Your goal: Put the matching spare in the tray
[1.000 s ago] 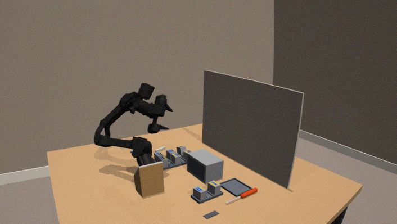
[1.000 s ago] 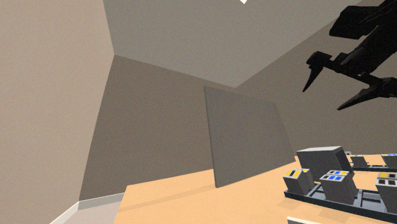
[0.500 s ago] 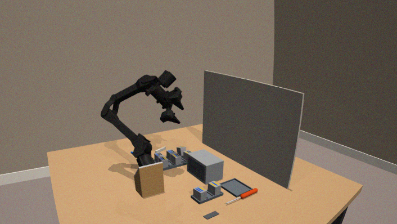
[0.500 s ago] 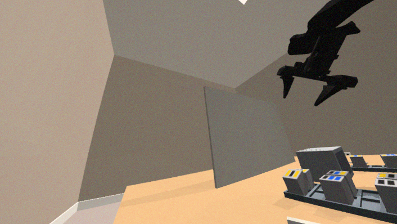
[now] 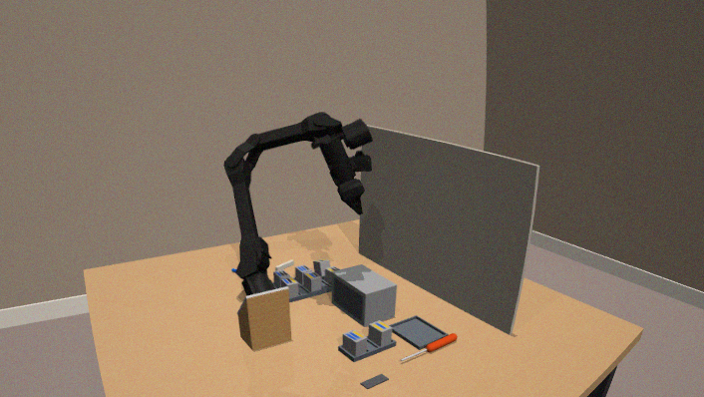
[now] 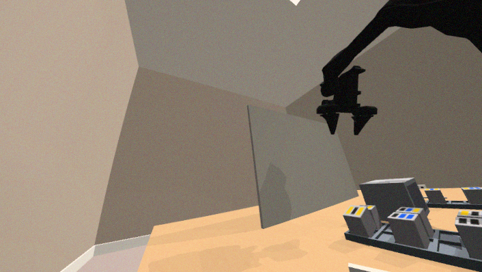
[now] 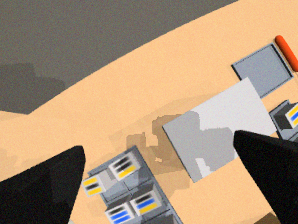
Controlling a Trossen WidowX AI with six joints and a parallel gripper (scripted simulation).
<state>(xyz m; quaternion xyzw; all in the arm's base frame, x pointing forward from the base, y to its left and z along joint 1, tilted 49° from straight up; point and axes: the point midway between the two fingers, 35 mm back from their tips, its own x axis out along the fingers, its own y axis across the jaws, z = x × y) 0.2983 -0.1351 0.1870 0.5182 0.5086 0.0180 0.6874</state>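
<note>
My gripper tip is now 80 mm past the grey spare, 90 mm to the right of it and 220 mm above it. Round my gripper tip: white panel: 180 mm ahead, 110 mm to the right, 40 mm below; then grey mounted unit: 50 mm behind, 70 mm to the right, 210 mm below; then dark tray: 30 mm behind, 270 mm to the right, 260 mm below.
</note>
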